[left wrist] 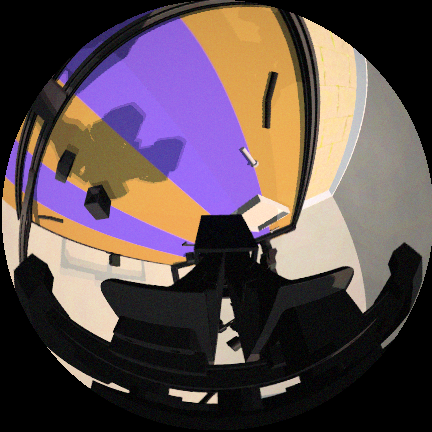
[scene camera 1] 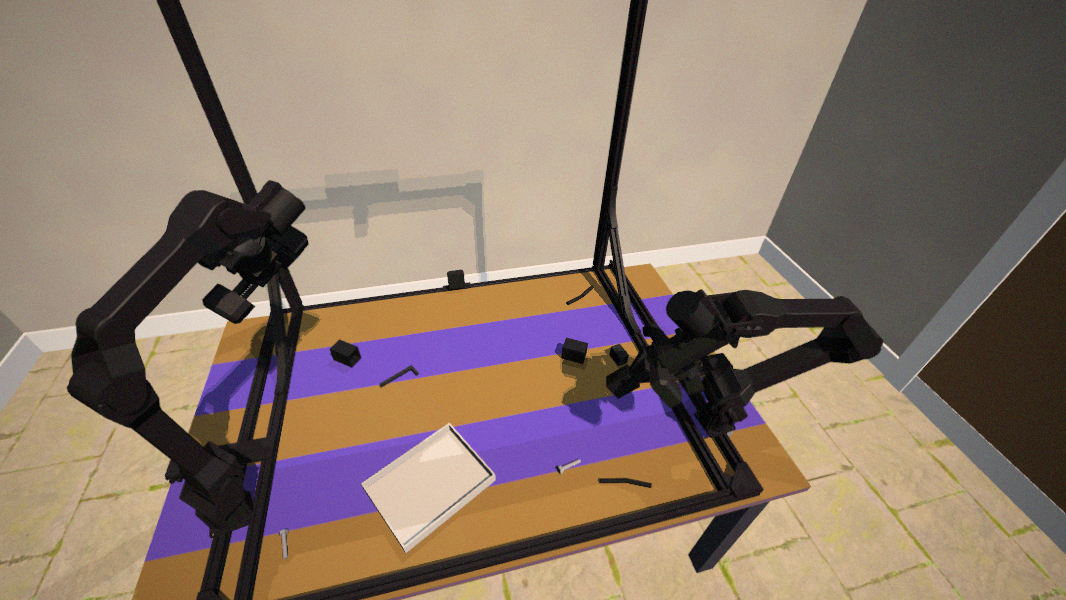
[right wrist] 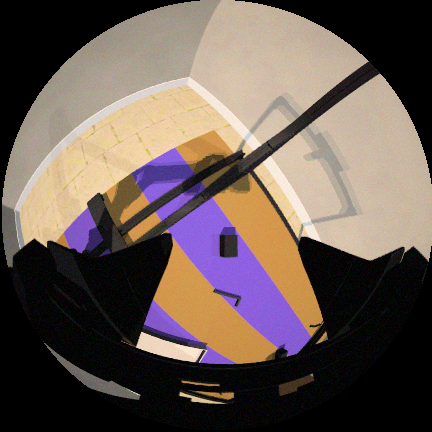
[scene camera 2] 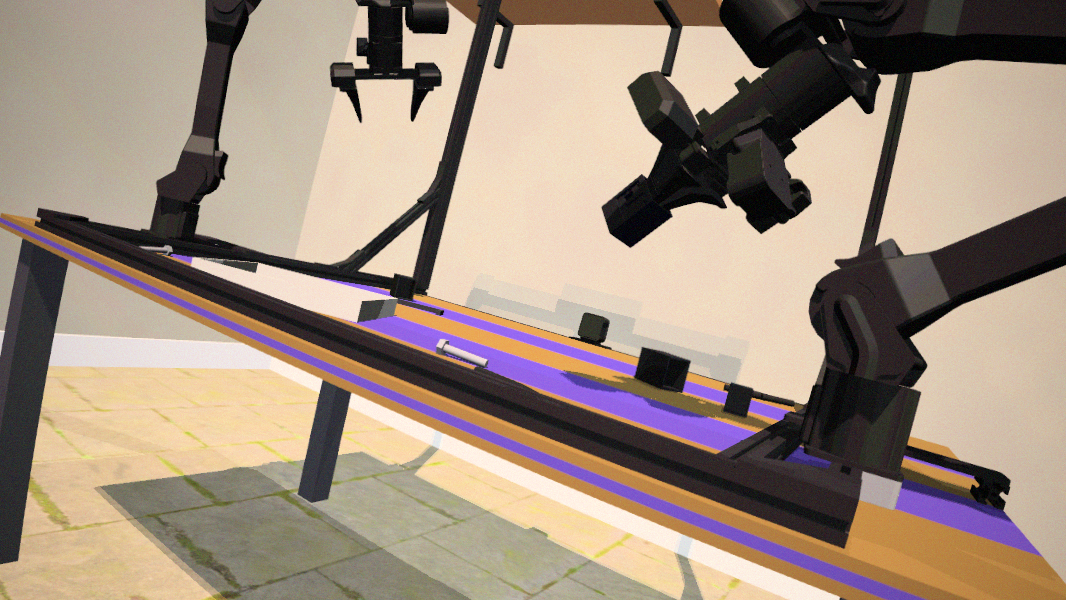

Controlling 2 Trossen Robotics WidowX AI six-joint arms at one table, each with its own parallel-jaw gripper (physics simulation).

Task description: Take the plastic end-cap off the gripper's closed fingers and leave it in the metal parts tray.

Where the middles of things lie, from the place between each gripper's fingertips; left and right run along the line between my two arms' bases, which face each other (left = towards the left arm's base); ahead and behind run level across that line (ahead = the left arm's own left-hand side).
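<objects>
My left hand is right at the plastic end-cap (scene camera 2: 629,220). From that same left hand, the metal parts tray (scene camera 1: 415,494) is 380 mm to the right and 40 mm ahead, and it's 160 mm below.
As for my right gripper, it's 250 mm to the right of the metal parts tray, 290 mm short of it and 290 mm above it. The plastic end-cap, counted from my right hand, is 250 mm ahead, 630 mm to the left and 130 mm below.
</objects>
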